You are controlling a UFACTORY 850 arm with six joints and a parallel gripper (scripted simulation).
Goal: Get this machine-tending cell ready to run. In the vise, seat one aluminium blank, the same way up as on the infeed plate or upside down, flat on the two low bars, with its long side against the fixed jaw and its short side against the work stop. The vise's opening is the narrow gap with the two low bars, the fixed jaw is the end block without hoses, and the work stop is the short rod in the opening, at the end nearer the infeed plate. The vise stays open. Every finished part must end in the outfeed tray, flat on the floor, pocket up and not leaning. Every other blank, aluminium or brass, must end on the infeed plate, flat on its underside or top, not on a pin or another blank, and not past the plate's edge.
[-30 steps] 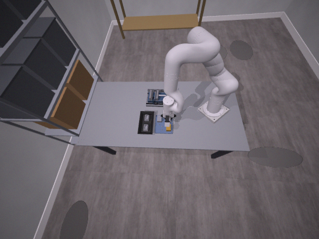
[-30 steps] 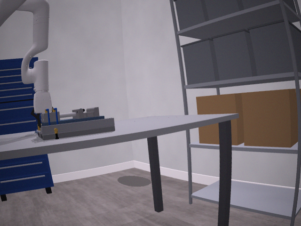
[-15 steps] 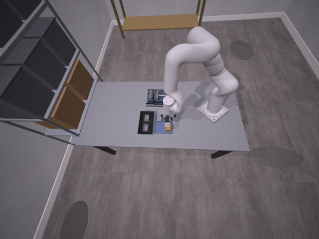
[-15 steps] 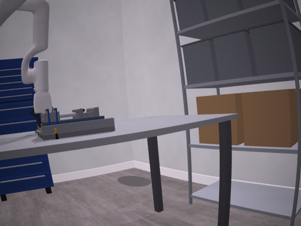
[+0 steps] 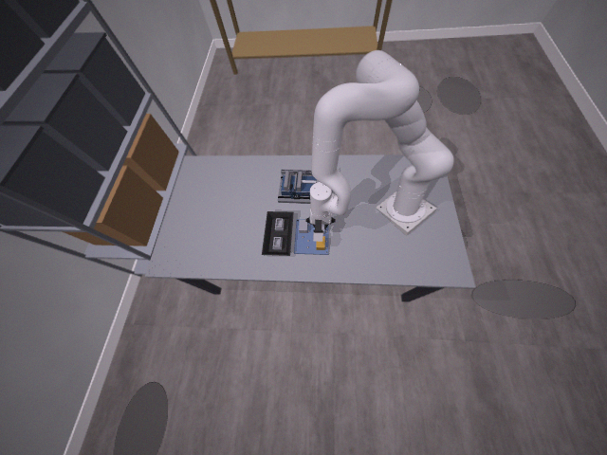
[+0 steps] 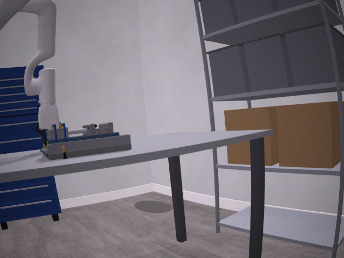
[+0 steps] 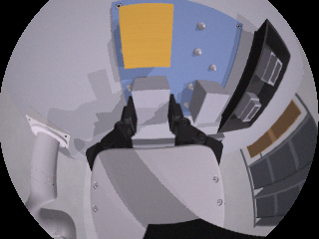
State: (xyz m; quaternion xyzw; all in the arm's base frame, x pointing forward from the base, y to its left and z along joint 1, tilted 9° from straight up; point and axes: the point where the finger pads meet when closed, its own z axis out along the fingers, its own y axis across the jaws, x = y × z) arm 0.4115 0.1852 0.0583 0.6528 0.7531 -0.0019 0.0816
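Now: the brass blank 10 mm behind my hand, 80 mm to the left of it and 20 mm below it.
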